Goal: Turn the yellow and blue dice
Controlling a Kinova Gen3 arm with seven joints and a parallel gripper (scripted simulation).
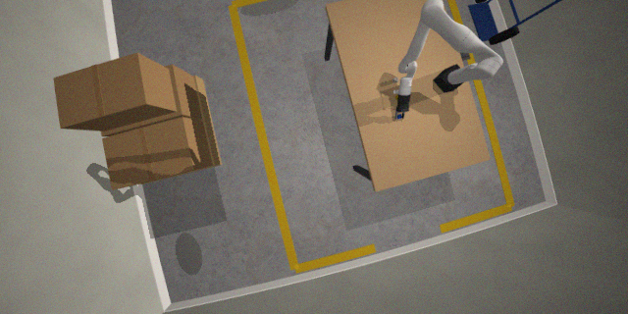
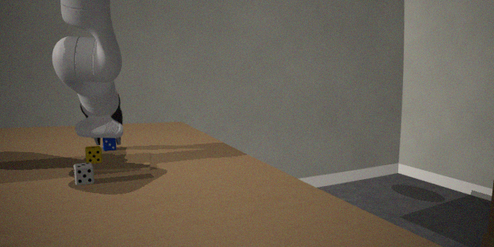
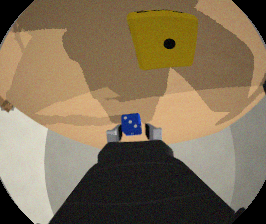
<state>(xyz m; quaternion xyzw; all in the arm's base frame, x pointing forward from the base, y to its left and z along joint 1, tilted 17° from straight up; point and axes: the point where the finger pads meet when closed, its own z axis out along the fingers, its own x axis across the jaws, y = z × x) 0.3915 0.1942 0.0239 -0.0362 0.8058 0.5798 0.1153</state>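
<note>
Now: the blue die 10 mm below my hand. Also, from my hand: white die 20 mm behind, 270 mm to the right, 10 mm below; tan mat 20 mm ahead, 140 mm to the right, 30 mm below; yellow die 20 mm behind, 140 mm to the right, 10 mm below.
</note>
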